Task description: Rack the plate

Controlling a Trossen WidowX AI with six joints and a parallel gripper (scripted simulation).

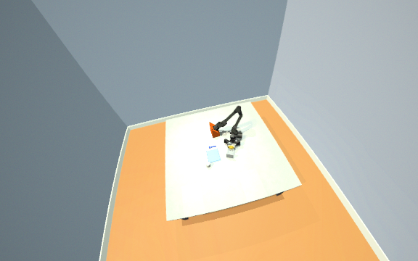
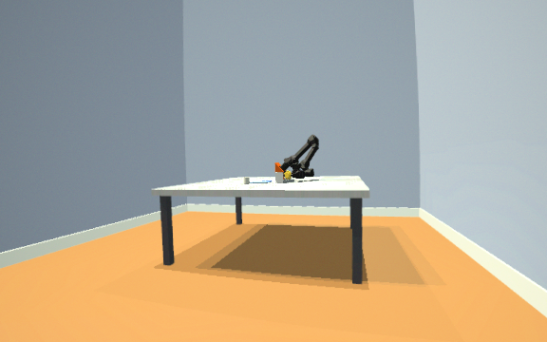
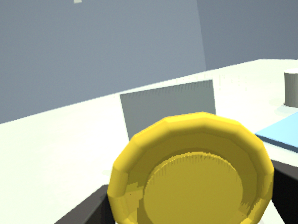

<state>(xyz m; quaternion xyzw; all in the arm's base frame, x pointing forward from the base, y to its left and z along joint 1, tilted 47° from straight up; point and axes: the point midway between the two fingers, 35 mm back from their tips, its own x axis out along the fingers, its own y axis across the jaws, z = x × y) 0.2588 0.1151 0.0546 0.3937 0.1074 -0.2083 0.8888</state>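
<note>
Now: the yellow plate 10 mm behind my gripper tip. The rest, counted from my gripper tip: light blue mat 10 mm ahead, 210 mm to the right, 50 mm below; white cup 110 mm ahead, 280 mm to the right, 30 mm below; see-through dish rack 20 mm ahead, 10 mm to the right, 30 mm below.
</note>
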